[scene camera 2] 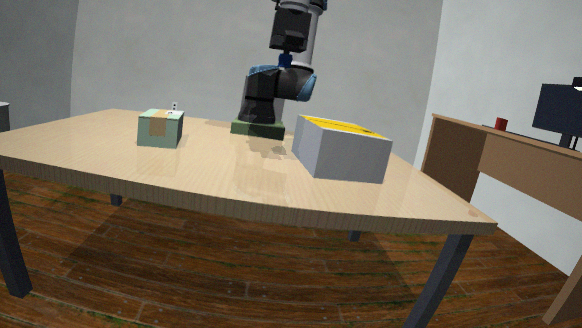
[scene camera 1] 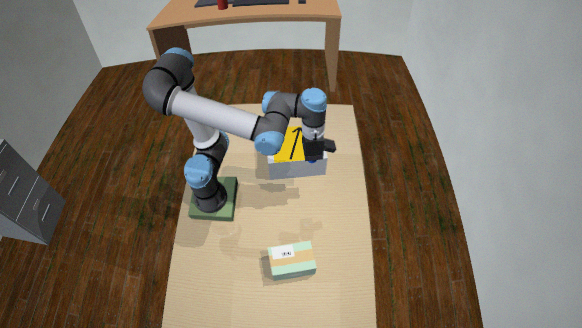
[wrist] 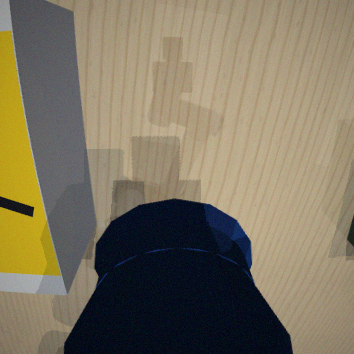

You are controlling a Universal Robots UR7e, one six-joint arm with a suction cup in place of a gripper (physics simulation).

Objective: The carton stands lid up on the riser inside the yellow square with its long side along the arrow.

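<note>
The carton (scene camera 1: 292, 261) (scene camera 2: 171, 134) is pale green with tan tape and a white label on its upper face. It stands flat on the table, apart from the riser. In scene camera 1 its long side appears to run roughly across the arrow. The grey-white riser (scene camera 1: 297, 170) (scene camera 2: 350, 155) (wrist: 52, 115) has a yellow square (scene camera 1: 284, 150) (scene camera 2: 330, 122) (wrist: 12, 150) on top with a black arrow (scene camera 1: 295, 144) (wrist: 17, 206). My blue suction cup (scene camera 1: 312, 161) (scene camera 2: 285, 60) (wrist: 174, 225) is open, holding nothing, high above the table beside the riser in the wrist view.
The arm's green base block (scene camera 1: 227, 202) (scene camera 2: 257, 129) stands at the left side of the table (scene camera 1: 340, 210) (scene camera 2: 215, 170) in scene camera 1. A wooden desk (scene camera 1: 250, 14) (scene camera 2: 452, 155) stands beyond the table. A dark green edge shows at the right of the wrist view; I cannot tell what it belongs to.
</note>
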